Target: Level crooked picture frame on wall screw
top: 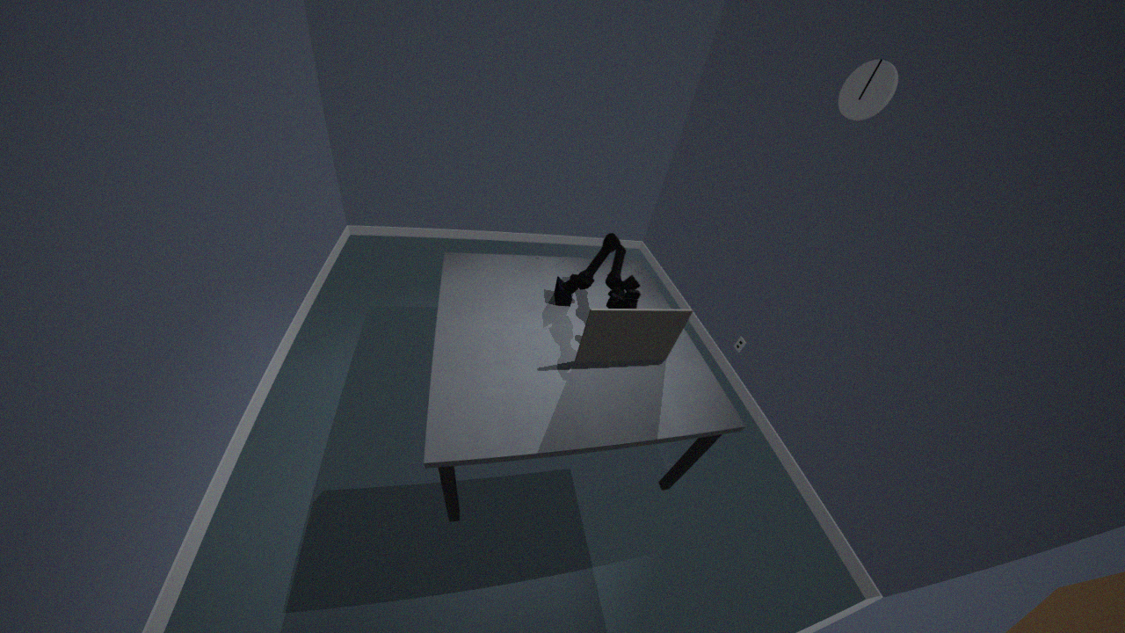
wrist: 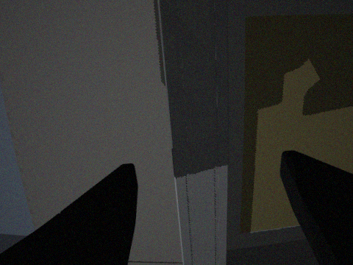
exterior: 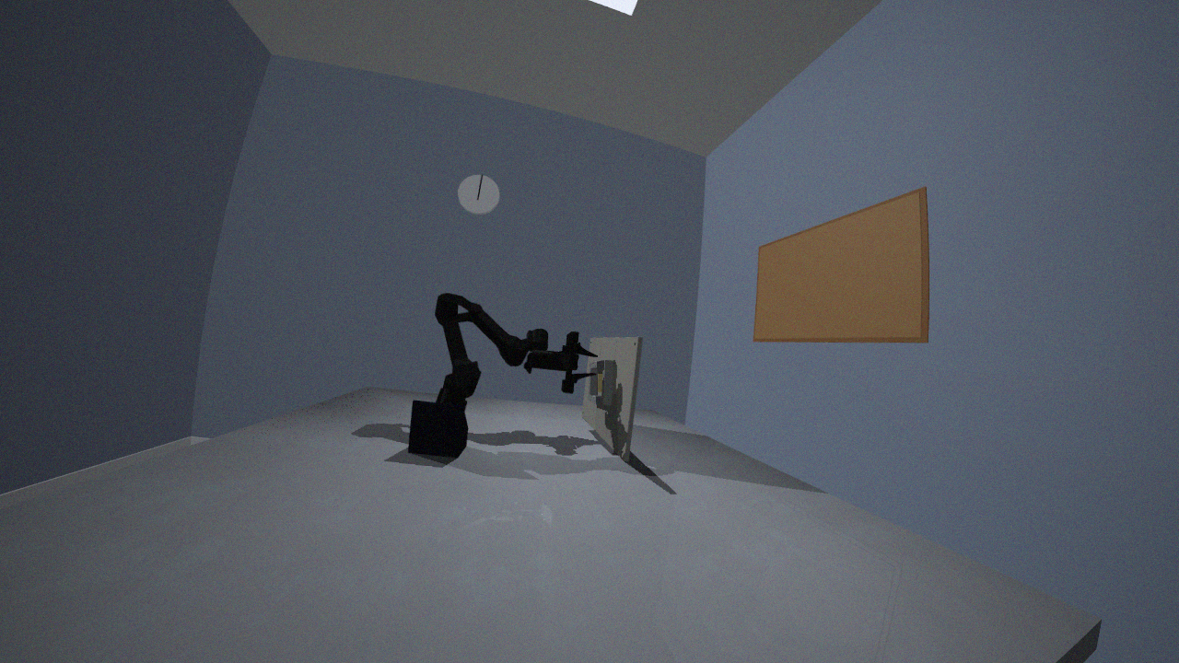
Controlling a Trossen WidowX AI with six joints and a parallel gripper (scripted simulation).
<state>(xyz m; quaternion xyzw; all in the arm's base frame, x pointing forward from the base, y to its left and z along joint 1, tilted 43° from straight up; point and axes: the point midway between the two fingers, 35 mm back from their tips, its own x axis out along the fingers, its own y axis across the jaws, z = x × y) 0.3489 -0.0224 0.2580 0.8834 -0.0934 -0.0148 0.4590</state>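
Now: the picture frame 50 mm below my gripper tip and 20 mm ahead of it. From my gripper tip the other things lie so: wall panel (60 mm below, 30 mm ahead, 10 mm to the left).
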